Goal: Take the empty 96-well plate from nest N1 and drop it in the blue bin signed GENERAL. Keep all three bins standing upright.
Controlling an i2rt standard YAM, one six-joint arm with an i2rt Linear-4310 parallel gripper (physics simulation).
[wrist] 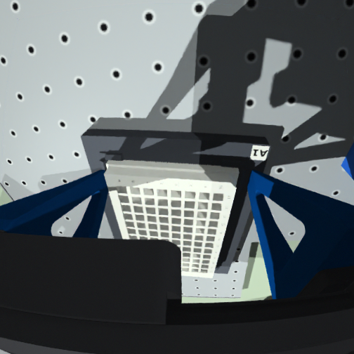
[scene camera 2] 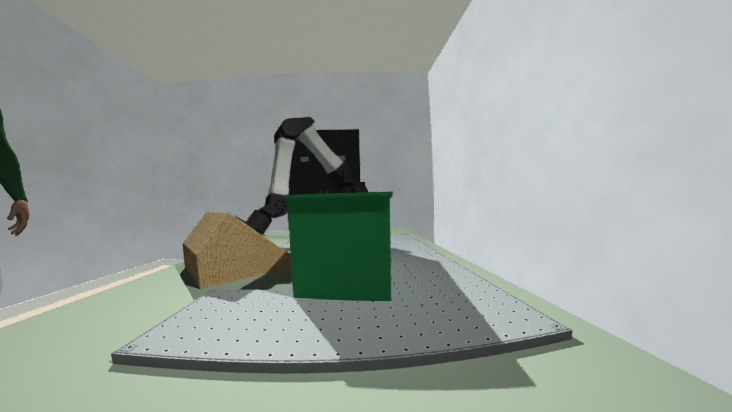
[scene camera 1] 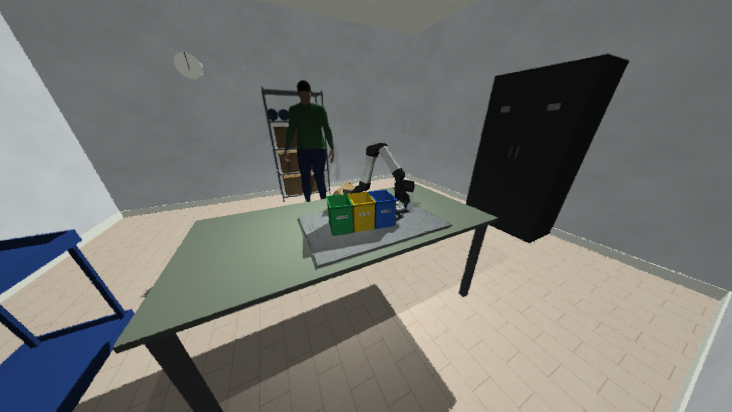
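The white 96-well plate (wrist: 175, 215) sits in a dark grey nest (wrist: 175, 145) with an A1 tag; no N1 sign is readable. My gripper (wrist: 177, 177) (scene camera 1: 403, 205) is open, its blue fingertips on either side of the plate's near end, over the nest, with visible gaps; their exact height is hard to tell. The blue bin (scene camera 1: 385, 210) stands upright beside the gripper, and its edge shows in the wrist view (wrist: 349, 165). The yellow bin (scene camera 1: 364, 213) and green bin (scene camera 1: 341, 217) (scene camera 2: 340, 250) stand upright in a row with it. The bin labels are too small to read.
The bins stand on a perforated grey board (scene camera 1: 327, 253) (scene camera 2: 230, 345) on a green table (scene camera 1: 240, 261). A wooden block (scene camera 2: 225, 253) lies beside the board near the arm's base. A person (scene camera 1: 309, 127) stands behind the table before a shelf rack (scene camera 1: 271, 138). A black cabinet (scene camera 1: 532, 153) is at right.
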